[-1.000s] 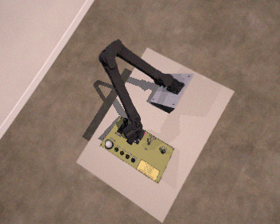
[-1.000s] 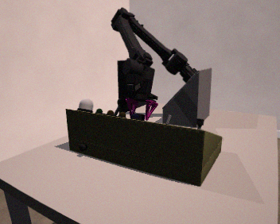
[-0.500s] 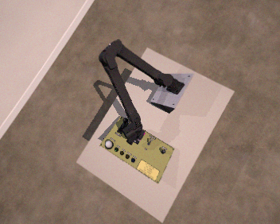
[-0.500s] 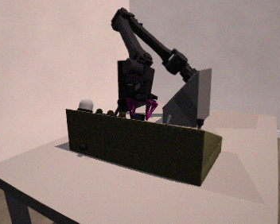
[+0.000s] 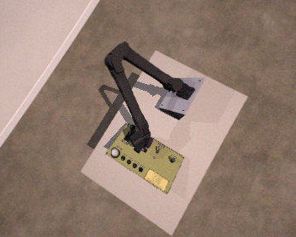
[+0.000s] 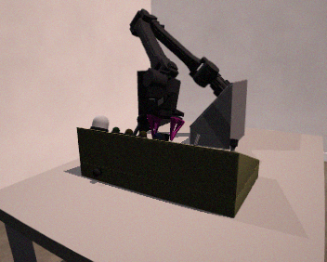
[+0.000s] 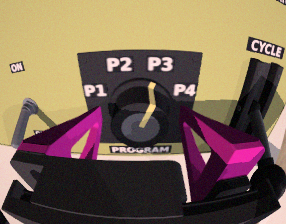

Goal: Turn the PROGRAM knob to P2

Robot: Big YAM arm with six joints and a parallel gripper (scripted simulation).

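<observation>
Now: the black program knob 1 cm ahead of my hand. Also, from my hand: toggle (1 cm behind, 12 cm to the left); olive console (3 cm ahead, 6 cm to the left, 2 cm below); black lever (1 cm behind, 12 cm to the right, 1 cm above).
</observation>
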